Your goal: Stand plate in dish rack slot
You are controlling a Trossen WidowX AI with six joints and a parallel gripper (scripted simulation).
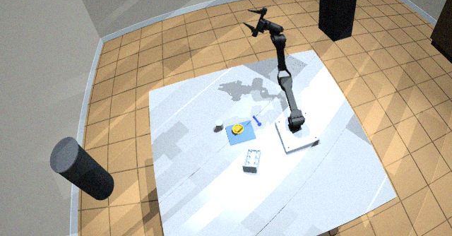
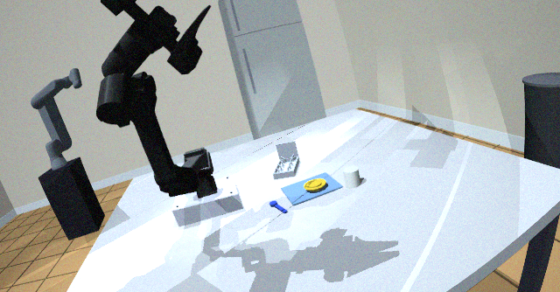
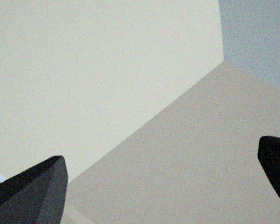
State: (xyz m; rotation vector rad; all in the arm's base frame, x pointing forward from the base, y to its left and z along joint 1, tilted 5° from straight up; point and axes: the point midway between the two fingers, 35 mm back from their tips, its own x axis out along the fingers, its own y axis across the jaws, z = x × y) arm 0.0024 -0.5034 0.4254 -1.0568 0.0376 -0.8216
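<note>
My gripper tip is 24 cm short of the yellow plate, 33 cm to the right of it and 51 cm above it. The rest, counted from my gripper tip: blue spoon: 12 cm ahead, 33 cm to the left, 52 cm below; then white cup: 33 cm ahead, 27 cm to the left, 50 cm below; then light blue mat: 24 cm ahead, 35 cm to the left, 52 cm below.
</note>
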